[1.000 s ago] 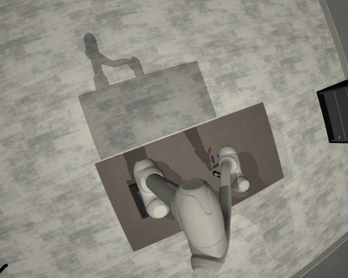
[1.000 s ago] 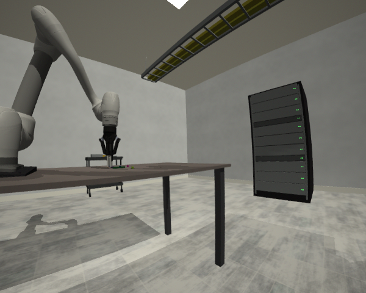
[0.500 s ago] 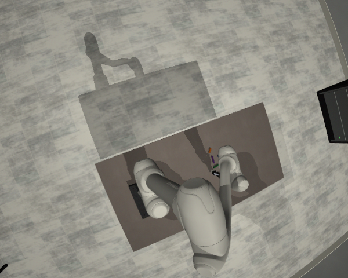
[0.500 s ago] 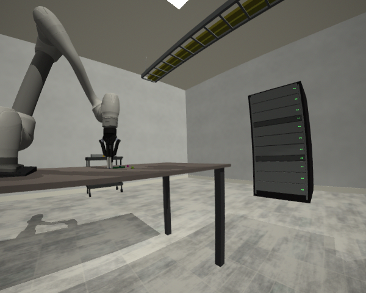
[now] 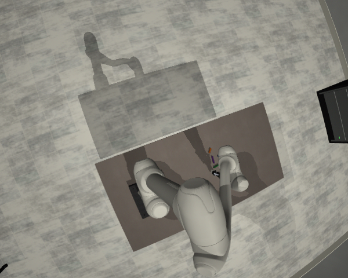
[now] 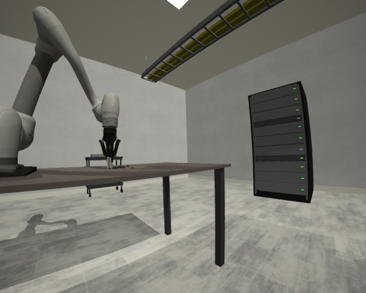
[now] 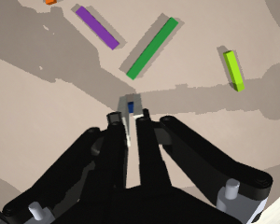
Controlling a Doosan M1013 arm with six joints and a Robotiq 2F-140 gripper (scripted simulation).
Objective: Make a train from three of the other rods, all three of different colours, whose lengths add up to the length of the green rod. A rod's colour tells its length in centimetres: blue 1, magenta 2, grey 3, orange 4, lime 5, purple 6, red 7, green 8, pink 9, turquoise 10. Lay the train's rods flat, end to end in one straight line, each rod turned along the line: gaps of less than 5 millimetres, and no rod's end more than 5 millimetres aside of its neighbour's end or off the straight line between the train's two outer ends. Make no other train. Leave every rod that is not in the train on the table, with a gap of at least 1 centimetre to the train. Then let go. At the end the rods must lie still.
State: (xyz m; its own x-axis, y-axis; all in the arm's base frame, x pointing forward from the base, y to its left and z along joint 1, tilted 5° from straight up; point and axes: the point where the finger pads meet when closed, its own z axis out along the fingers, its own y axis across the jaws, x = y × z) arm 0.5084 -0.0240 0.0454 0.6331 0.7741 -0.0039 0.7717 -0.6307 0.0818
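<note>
My hand is 15 cm short of the magenta rod, 10 cm to the right of it and 3 cm above it. Also, from my hand: lime rod: 12 cm ahead, 6 cm to the right, 3 cm below; purple rod: 4 cm ahead, 9 cm to the left, 3 cm below; green rod: 6 cm ahead, 3 cm to the left, 3 cm below.
</note>
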